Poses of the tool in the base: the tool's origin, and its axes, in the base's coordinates. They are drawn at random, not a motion.
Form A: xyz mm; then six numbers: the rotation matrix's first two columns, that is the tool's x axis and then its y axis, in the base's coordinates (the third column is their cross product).
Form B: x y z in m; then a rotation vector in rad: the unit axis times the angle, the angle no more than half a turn. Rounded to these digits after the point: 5 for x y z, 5 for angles.
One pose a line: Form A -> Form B
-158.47 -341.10 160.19 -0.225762 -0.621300 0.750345 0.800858 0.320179 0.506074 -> -0.15847 -0.34110 0.16019 -0.19530 -1.21887 -1.32828
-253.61 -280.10 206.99 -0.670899 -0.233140 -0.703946 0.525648 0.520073 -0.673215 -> -0.25361 -0.28010 0.20699 0.23857 1.97157 -1.21923
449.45 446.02 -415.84 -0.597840 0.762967 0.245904 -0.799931 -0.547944 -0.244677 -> 0.44945 0.44602 -0.41584 0.13686 -0.41465 2.17585
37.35 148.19 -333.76 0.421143 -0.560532 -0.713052 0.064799 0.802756 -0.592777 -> 0.03735 0.14819 -0.33376 -0.52861 1.07401 -0.41516
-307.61 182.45 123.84 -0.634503 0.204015 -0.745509 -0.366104 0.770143 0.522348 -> -0.30761 0.18245 0.12384 -0.12073 2.09946 0.83924
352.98 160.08 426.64 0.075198 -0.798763 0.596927 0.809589 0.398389 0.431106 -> 0.35298 0.16008 0.42664 -0.01480 -0.88423 -1.20615
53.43 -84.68 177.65 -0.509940 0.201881 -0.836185 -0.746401 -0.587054 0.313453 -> 0.05343 -0.08468 0.17765 -1.05253 0.91398 2.12127
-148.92 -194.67 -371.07 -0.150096 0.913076 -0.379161 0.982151 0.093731 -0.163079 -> -0.14892 -0.19467 -0.37107 1.91893 2.18162 -0.56695
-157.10 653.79 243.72 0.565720 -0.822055 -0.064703 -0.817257 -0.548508 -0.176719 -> -0.15710 0.65379 0.24372 -2.61049 1.38208 -0.03801
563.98 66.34 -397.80 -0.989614 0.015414 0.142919 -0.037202 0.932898 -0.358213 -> 0.56398 0.06634 -0.39780 0.01670 -2.94679 0.55027
